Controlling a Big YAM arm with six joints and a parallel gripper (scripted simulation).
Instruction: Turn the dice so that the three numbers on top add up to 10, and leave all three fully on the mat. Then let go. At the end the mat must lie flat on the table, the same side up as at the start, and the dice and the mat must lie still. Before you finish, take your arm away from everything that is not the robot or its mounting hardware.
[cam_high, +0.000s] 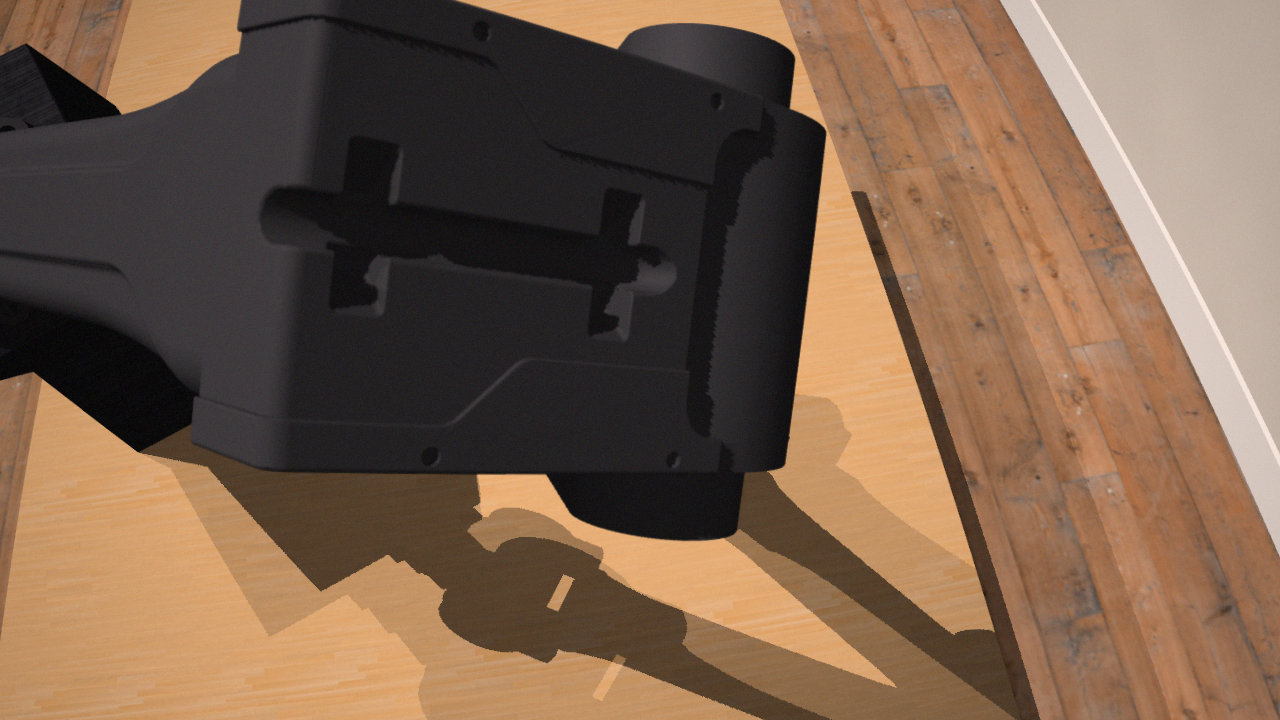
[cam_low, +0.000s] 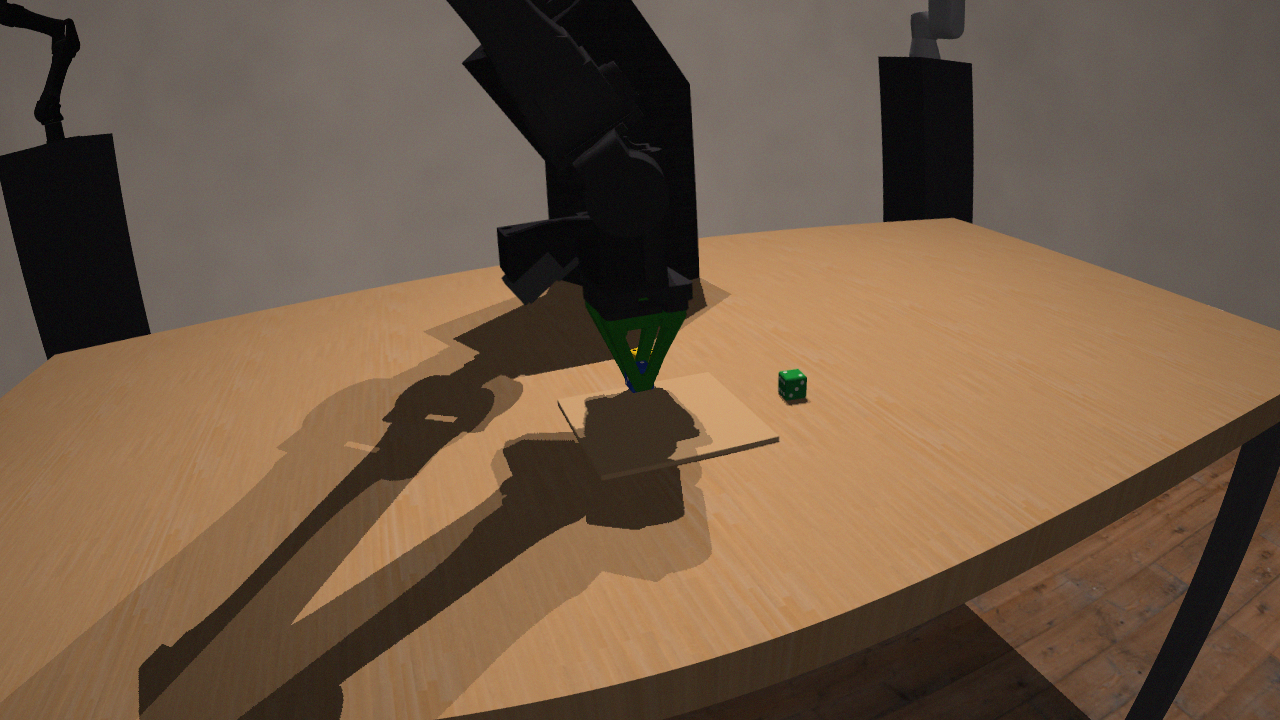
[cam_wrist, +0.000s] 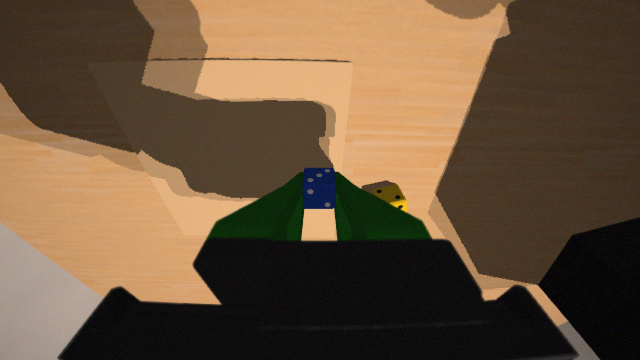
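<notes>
My gripper is now right at the blue die. From my hand the other things lie so: green die 60 mm ahead, 120 mm to the left, 10 mm below; then tan mat 50 mm ahead, 20 mm below; then yellow die 50 mm behind, 20 mm to the left, 10 mm below.
</notes>
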